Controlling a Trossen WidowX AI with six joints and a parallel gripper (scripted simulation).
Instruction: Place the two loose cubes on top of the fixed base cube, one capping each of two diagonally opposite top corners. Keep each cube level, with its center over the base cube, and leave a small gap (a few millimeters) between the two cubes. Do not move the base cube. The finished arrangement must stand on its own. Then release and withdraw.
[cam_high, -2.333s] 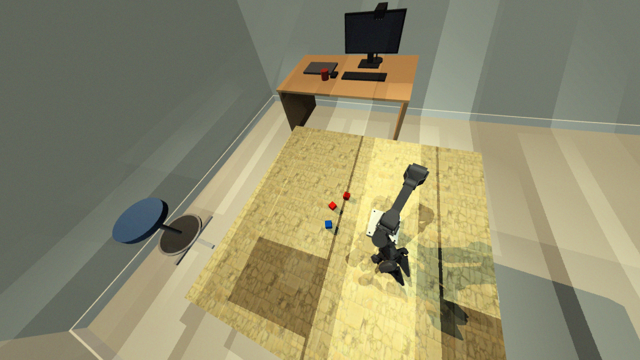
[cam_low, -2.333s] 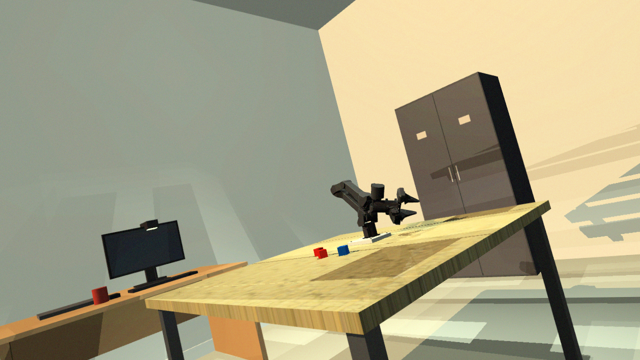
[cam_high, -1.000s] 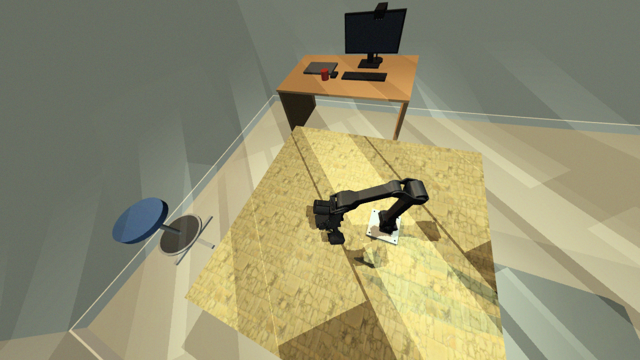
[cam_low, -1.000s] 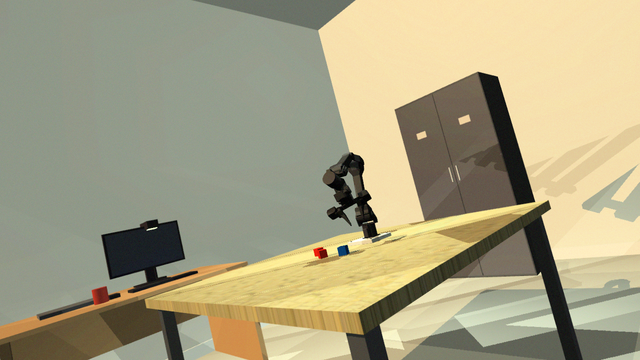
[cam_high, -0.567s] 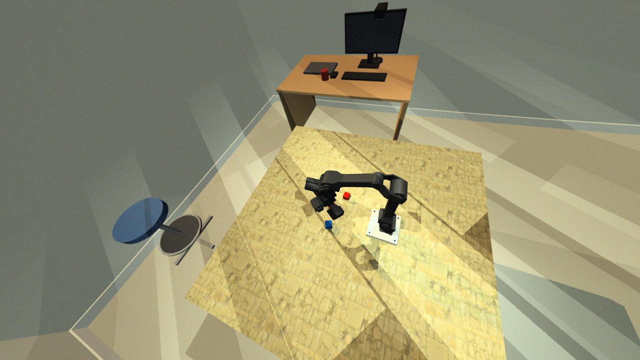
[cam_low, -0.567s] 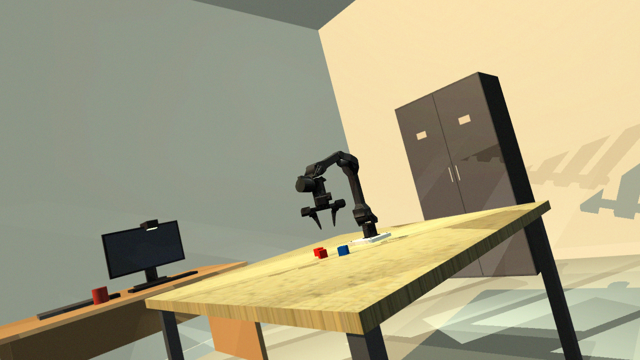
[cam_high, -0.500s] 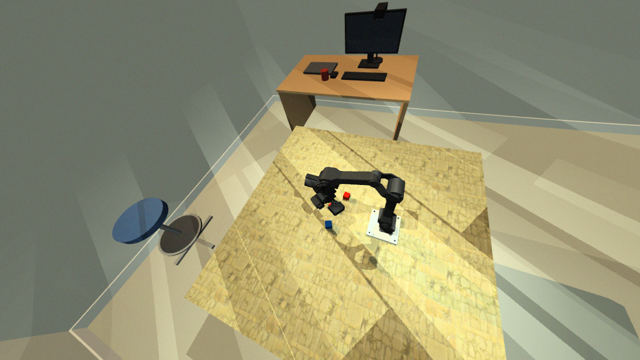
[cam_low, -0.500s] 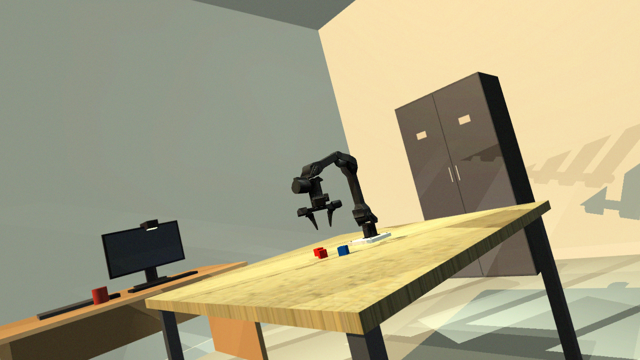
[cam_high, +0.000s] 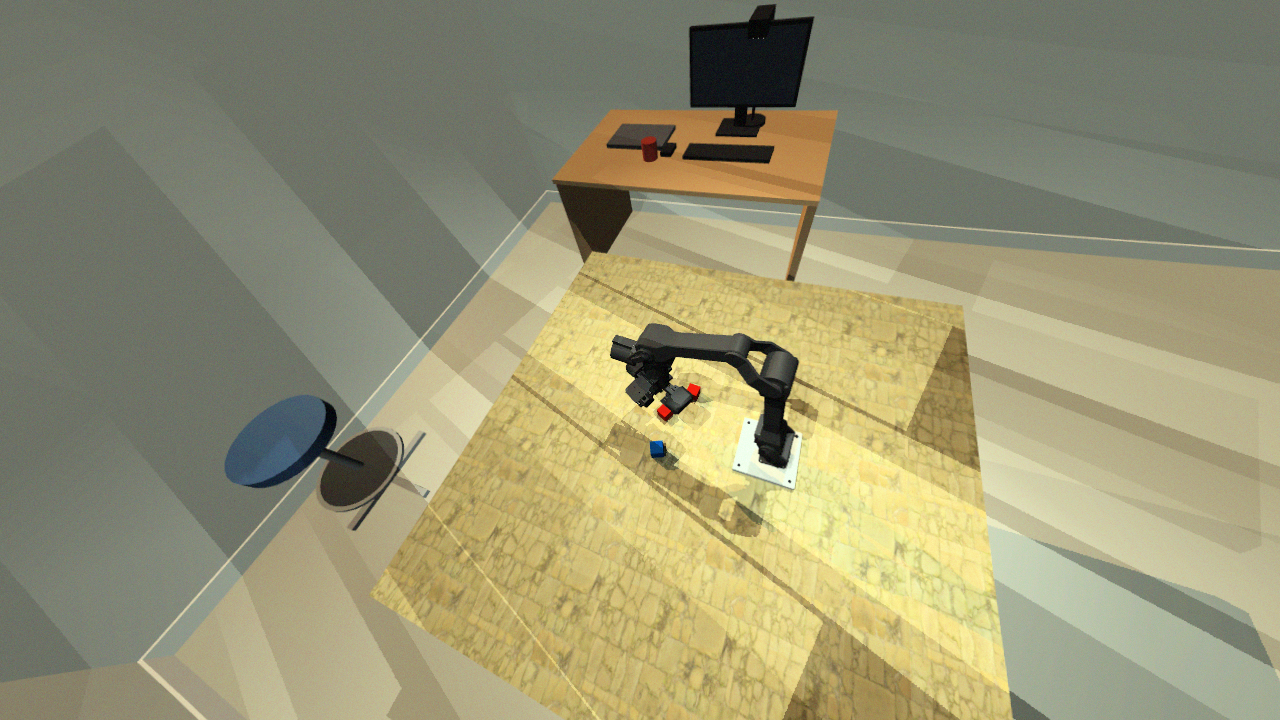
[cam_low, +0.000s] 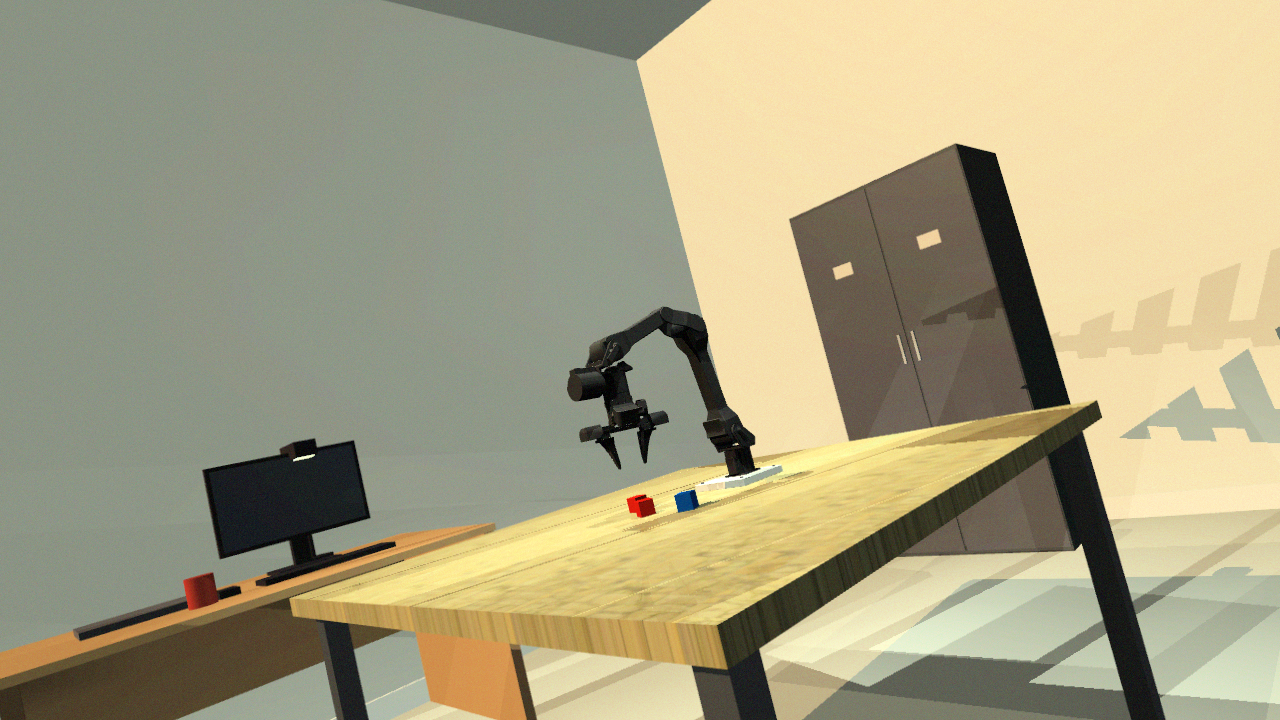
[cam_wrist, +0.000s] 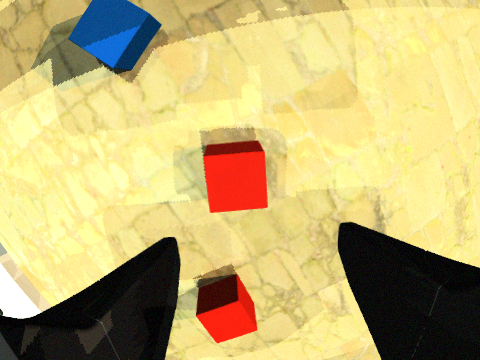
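The blue cube is 20 mm behind my gripper tip, 110 mm to the left of it and 90 mm below it.
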